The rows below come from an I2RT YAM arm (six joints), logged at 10 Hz.
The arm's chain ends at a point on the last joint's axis. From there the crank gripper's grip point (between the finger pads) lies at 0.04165 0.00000 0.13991 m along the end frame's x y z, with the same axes.
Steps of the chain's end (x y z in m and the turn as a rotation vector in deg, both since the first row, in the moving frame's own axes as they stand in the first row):
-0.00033 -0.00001 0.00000 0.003 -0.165 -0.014
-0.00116 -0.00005 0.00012 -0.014 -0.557 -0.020
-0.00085 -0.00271 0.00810 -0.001 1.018 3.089
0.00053 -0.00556 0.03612 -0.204 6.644 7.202
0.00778 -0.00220 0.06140 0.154 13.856 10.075
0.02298 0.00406 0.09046 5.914 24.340 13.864
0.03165 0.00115 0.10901 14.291 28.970 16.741
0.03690 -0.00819 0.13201 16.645 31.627 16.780
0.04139 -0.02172 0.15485 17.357 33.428 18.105
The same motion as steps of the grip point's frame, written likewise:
-0.00073 -0.00003 0.00012 0.003 -0.165 -0.014
-0.00252 -0.00003 0.00052 -0.014 -0.557 -0.020
0.00157 -0.00040 0.00734 -0.001 1.018 3.089
0.01604 0.00115 0.03037 -0.204 6.644 7.202
0.03930 0.00761 0.04743 0.154 13.856 10.075
0.07681 0.00781 0.06091 5.914 24.340 13.864
0.09579 -0.00755 0.06931 14.291 28.970 16.741
0.10607 -0.02036 0.08634 16.645 31.627 16.780
0.11361 -0.03256 0.10564 17.357 33.428 18.105

